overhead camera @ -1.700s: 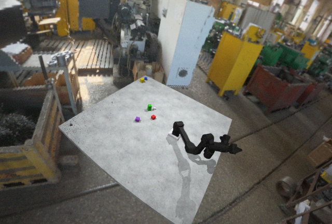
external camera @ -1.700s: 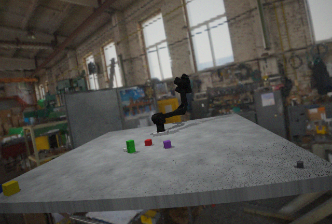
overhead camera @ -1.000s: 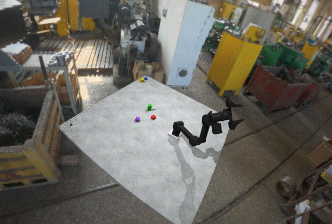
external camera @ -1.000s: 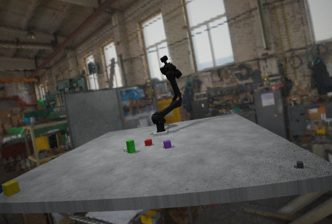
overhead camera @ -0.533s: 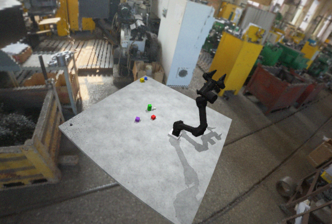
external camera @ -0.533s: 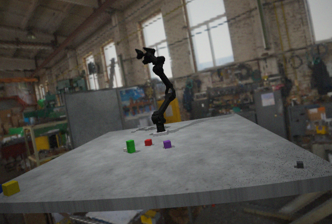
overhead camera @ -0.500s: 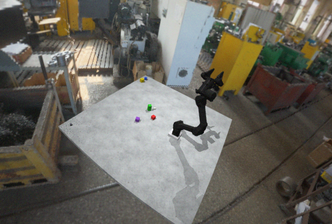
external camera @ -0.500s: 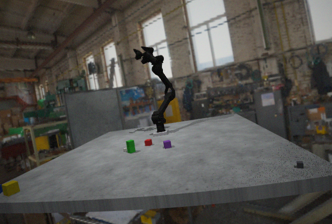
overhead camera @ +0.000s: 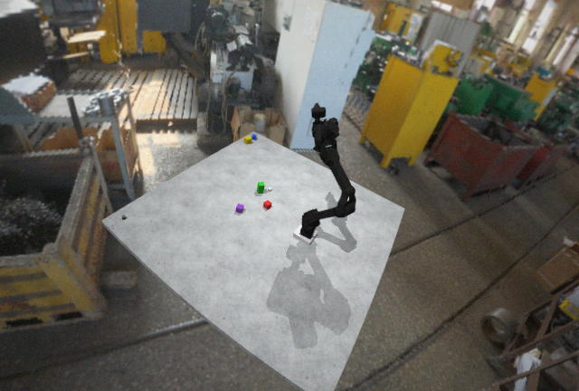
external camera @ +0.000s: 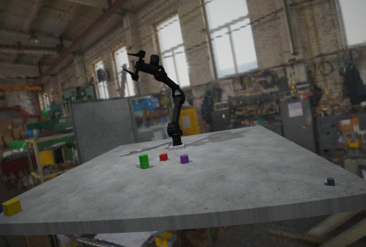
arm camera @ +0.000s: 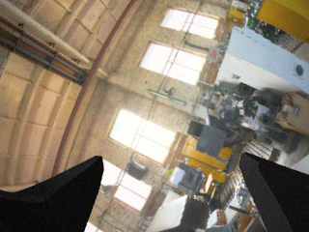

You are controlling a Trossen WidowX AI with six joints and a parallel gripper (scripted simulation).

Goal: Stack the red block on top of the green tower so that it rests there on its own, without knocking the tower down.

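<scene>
Right now my gripper tip is 580 mm above the red block, 150 mm to the right of it and 100 mm short of it. The rest, counted from my gripper tip: purple block 580 mm below, 260 mm to the left, 210 mm ahead; small white piece 590 mm below, 150 mm ahead, 10 mm to the left; yellow block 570 mm below, 530 mm ahead, 370 mm to the right.
</scene>
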